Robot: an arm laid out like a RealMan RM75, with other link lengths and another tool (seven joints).
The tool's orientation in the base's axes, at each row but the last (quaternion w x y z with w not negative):
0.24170 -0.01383 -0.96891 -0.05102
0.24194 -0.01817 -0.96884 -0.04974
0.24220 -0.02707 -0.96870 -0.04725
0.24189 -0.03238 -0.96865 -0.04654
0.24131 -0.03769 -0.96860 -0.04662
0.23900 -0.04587 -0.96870 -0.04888
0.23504 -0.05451 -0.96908 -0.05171
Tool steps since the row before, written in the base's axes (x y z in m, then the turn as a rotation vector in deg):
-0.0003 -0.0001 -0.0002 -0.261 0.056 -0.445
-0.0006 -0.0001 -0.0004 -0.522 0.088 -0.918
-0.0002 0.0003 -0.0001 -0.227 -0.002 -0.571
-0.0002 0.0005 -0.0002 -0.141 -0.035 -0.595
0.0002 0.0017 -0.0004 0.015 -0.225 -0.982
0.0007 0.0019 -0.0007 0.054 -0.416 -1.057
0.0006 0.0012 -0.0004 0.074 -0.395 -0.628
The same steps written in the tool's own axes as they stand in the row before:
0.0002 -0.0001 0.0003 0.021 0.001 0.518
0.0003 -0.0002 0.0006 0.030 -0.024 1.059
0.0001 0.0003 0.0002 -0.069 -0.064 0.607
0.0001 0.0005 0.0003 -0.158 -0.091 0.585
-0.0003 0.0017 0.0004 -0.487 -0.293 0.832
-0.0008 0.0019 0.0005 -0.569 -0.483 0.858
-0.0006 0.0012 0.0002 -0.387 -0.428 0.472

